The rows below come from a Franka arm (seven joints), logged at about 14 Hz.
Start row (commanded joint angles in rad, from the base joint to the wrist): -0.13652 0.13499 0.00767 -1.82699 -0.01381 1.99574 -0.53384
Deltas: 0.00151 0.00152 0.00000 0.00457 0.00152 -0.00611 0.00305; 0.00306 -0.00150 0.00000 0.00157 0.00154 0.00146 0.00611; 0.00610 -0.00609 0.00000 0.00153 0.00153 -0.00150 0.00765; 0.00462 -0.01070 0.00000 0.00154 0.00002 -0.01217 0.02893; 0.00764 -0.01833 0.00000 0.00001 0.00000 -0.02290 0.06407; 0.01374 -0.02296 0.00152 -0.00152 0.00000 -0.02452 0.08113; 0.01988 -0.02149 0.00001 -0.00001 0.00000 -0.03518 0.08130; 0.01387 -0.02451 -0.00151 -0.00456 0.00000 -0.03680 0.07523; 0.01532 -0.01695 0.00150 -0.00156 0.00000 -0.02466 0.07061
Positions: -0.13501 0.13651 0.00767 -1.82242 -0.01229 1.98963 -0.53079; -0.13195 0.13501 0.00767 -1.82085 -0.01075 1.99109 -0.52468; -0.12585 0.12892 0.00767 -1.81932 -0.00922 1.98959 -0.51703; -0.12123 0.11822 0.00767 -1.81778 -0.00920 1.97742 -0.48810; -0.11359 0.09989 0.00767 -1.81777 -0.00920 1.95452 -0.42403; -0.09985 0.07693 0.00919 -1.81929 -0.00920 1.93000 -0.34290; -0.07997 0.05544 0.00920 -1.81930 -0.00920 1.89482 -0.26160; -0.06610 0.03093 0.00769 -1.82386 -0.00920 1.85802 -0.18637; -0.05078 0.01398 0.00919 -1.82542 -0.00920 1.83336 -0.11576
